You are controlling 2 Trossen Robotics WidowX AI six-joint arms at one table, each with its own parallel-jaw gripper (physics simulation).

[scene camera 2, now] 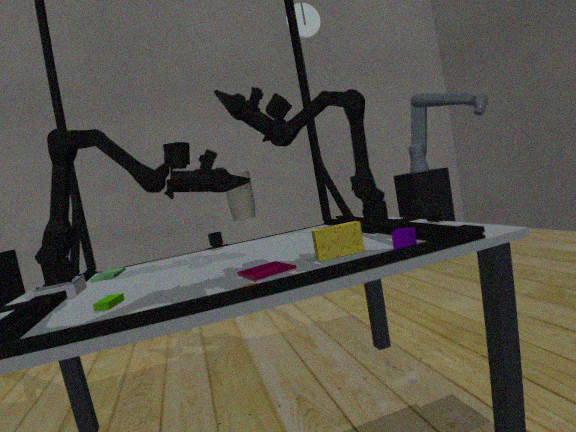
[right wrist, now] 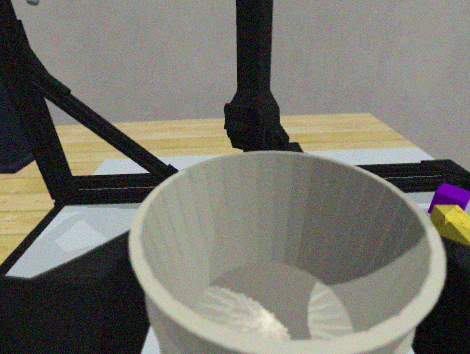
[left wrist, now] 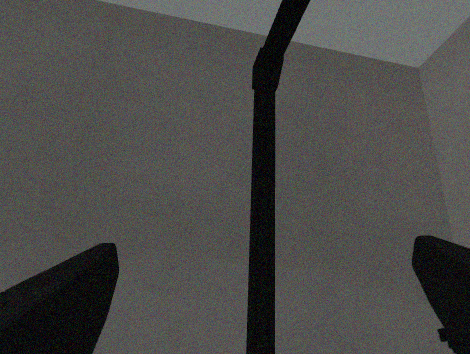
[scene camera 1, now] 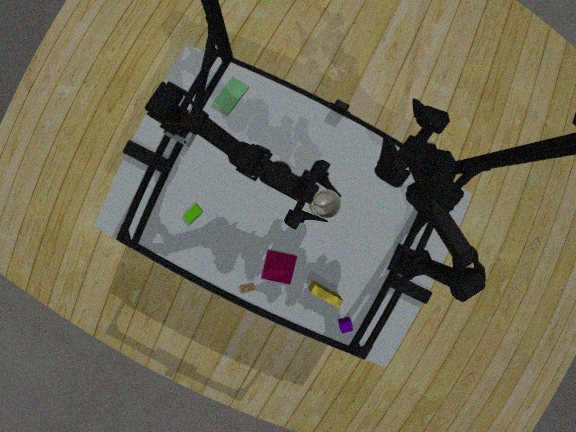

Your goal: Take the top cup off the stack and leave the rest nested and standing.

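Pixels of known places: left gripper, fingertip midpoint: (scene camera 2: 216, 93) (left wrist: 265, 253) (scene camera 1: 401, 116); right gripper, fingertip midpoint: (scene camera 2: 247, 180) (right wrist: 265, 220) (scene camera 1: 334, 209); left arm's base, origin of the base link: (scene camera 2: 377, 222) (scene camera 1: 406, 262); right arm's base, origin of the base link: (scene camera 2: 59, 281).
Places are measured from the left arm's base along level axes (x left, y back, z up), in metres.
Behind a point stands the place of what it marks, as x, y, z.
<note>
My right gripper (scene camera 1: 330, 206) @[-0.046, -0.355, 0.188] (scene camera 2: 245, 180) @[-0.046, -0.355, 0.188] is shut on the rim of a pale ribbed cup (scene camera 1: 326, 203) @[-0.053, -0.377, 0.165] (scene camera 2: 241, 201) (right wrist: 269, 246) @[-0.044, -0.355, 0.174]. It holds the cup upright, well above the middle of the grey table (scene camera 1: 363, 154) @[-0.277, -0.296, -0.021] (scene camera 2: 183, 274) @[-0.013, -0.577, -0.021]. In the side view no other cup stands on the table under it. I cannot tell whether more cups hang nested below the held rim. My left gripper (scene camera 2: 222, 95) @[-0.224, -0.365, 0.483] is open and empty, raised high and far from the cup. One of its fingers (left wrist: 86, 291) shows against the wall.
A magenta tile (scene camera 1: 279, 267) @[0.189, -0.404, -0.013] (scene camera 2: 267, 270) @[0.209, -0.406, -0.013], a yellow block (scene camera 1: 326, 294) @[0.200, -0.236, 0.048] (scene camera 2: 338, 240) @[0.220, -0.236, 0.016], a purple cube (scene camera 1: 345, 325) @[0.284, -0.116, 0.018] (scene camera 2: 404, 237) @[0.305, -0.120, 0.005] and a small brown piece (scene camera 1: 247, 287) @[0.296, -0.474, -0.014] lie along the front. A green block (scene camera 1: 193, 213) @[0.141, -0.737, -0.007] (scene camera 2: 108, 302) @[0.174, -0.736, -0.008] and a pale green tile (scene camera 1: 231, 95) @[-0.275, -0.792, -0.012] lie left. A black pole (scene camera 2: 303, 86) @[-0.337, -0.016, 0.506] stands behind.
</note>
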